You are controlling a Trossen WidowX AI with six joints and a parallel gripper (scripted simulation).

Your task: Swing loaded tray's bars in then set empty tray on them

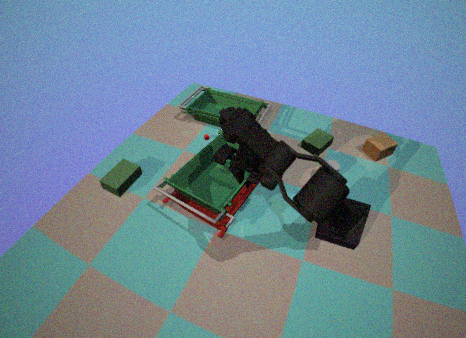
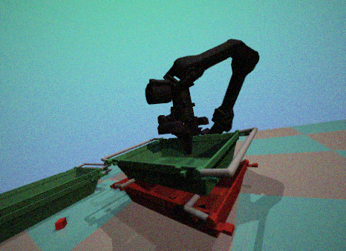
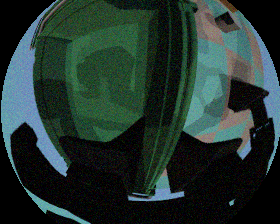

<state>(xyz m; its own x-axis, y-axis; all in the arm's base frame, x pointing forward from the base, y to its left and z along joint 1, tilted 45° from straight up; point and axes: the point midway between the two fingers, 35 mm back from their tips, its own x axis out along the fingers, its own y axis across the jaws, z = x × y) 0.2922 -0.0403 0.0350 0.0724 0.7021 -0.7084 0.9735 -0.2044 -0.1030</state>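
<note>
Right now my gripper tip is 80 mm short of the green tray, 20 mm to the left of it and 30 mm below it. Round my gripper tip: grey cylinder 250 mm behind, 210 mm to the right, 50 mm below; small red block 240 mm ahead, 250 mm to the right, 80 mm below; red cube 80 mm behind, 290 mm to the right, 80 mm below.
</note>
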